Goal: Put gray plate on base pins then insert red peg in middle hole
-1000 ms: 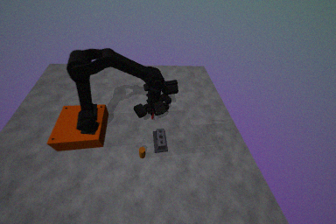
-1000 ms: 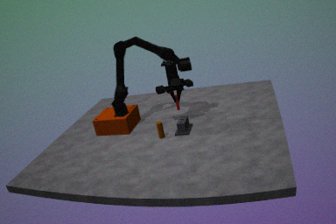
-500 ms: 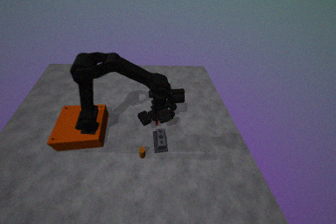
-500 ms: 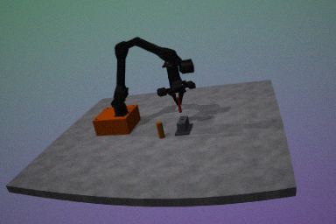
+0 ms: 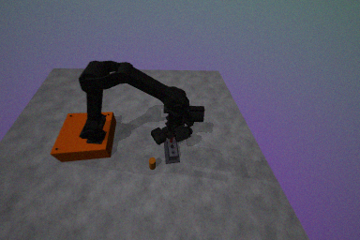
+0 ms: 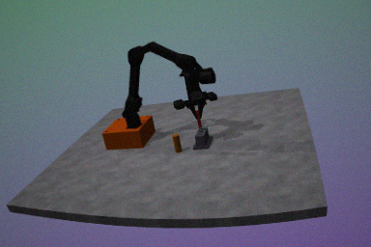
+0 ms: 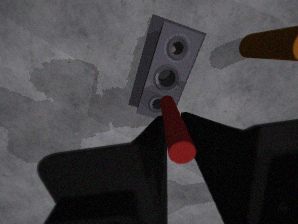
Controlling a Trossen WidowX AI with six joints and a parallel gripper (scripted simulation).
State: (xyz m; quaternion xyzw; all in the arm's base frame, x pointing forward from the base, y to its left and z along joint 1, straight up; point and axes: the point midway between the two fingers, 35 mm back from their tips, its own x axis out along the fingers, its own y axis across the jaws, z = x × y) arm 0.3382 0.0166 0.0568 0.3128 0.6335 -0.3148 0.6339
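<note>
Right now my gripper tip is 70 mm above the gray plate, 20 mm to the left of it and 10 mm short of it. The rest, counted from my gripper tip: red peg: right at my gripper tip; orange cylinder: 100 mm to the right, 80 mm behind, 70 mm below; dark base: 100 mm below, 20 mm to the right, 10 mm ahead.
</note>
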